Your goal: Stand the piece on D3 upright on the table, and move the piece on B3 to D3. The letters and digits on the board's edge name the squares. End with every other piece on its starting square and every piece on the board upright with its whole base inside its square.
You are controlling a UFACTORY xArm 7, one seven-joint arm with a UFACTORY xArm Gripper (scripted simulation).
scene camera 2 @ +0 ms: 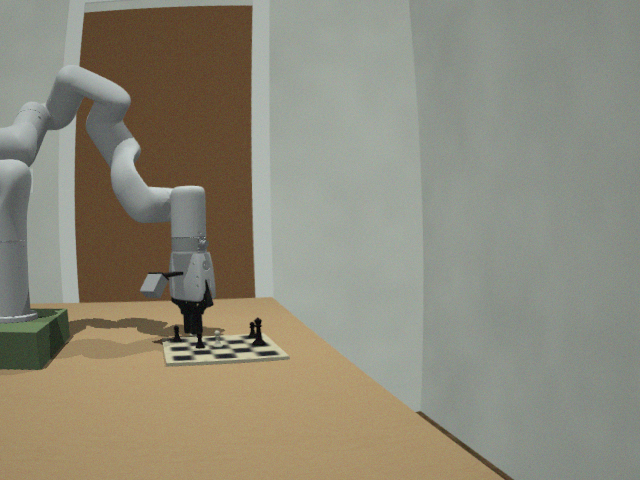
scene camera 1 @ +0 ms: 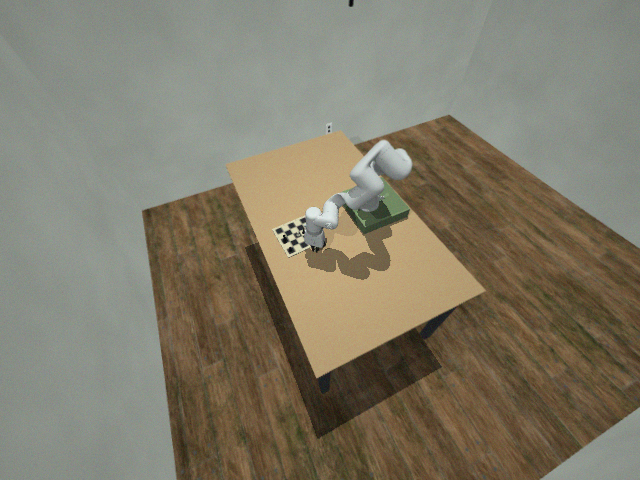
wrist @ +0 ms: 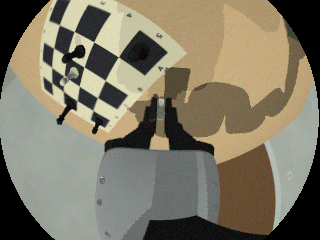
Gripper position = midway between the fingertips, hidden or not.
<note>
In view: the gripper (scene camera 2: 193, 333) and a chessboard (scene camera 2: 236, 348).
The chessboard shows as well in the wrist view (wrist: 109, 84). The gripper also shows in the wrist view (wrist: 161, 105).
</note>
